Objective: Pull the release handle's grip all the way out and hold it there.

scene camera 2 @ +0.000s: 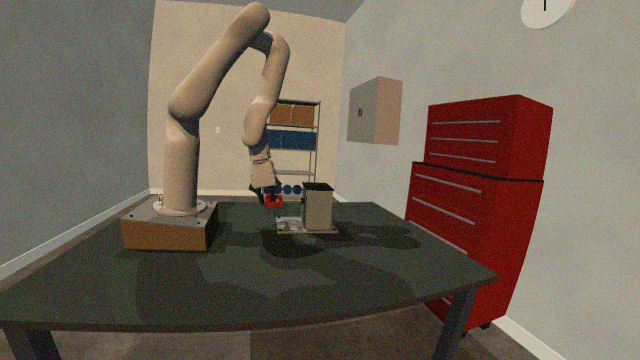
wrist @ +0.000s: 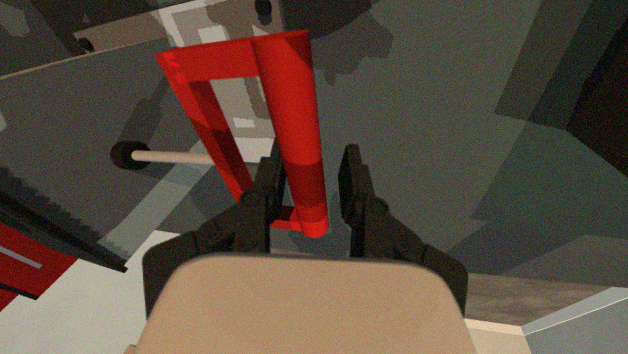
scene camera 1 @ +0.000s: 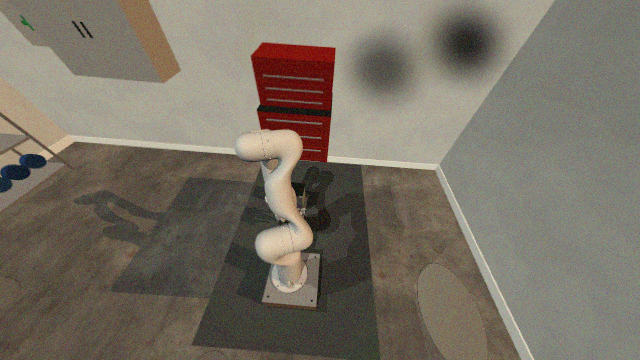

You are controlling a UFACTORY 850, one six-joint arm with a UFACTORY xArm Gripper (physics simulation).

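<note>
The release handle's red grip (wrist: pixel 300 110) (scene camera 2: pixel 279 201) is a rectangular loop with a thick round bar. A pale rod (wrist: pixel 172 157) joins it to a black collar (wrist: pixel 129 154) on the housing (scene camera 2: pixel 317 209), and a good length of rod shows. My gripper (wrist: pixel 314 157) (scene camera 2: pixel 267 199) has one finger inside the loop and one outside, with the thick bar between them. A clear gap shows between the bar and the right finger, so the gripper is open around the bar, not clamped. In scene camera 1's view the arm hides the grip.
The housing stands on a pale base plate (scene camera 2: pixel 282 231) on the dark table (scene camera 2: pixel 350 295). The robot's pedestal (scene camera 2: pixel 165 235) stands on the table to the left. A red tool cabinet (scene camera 2: pixel 470 140) (scene camera 1: pixel 295 75) stands beyond the table, and a shelf rack (scene camera 2: pixel 318 145) is at the back.
</note>
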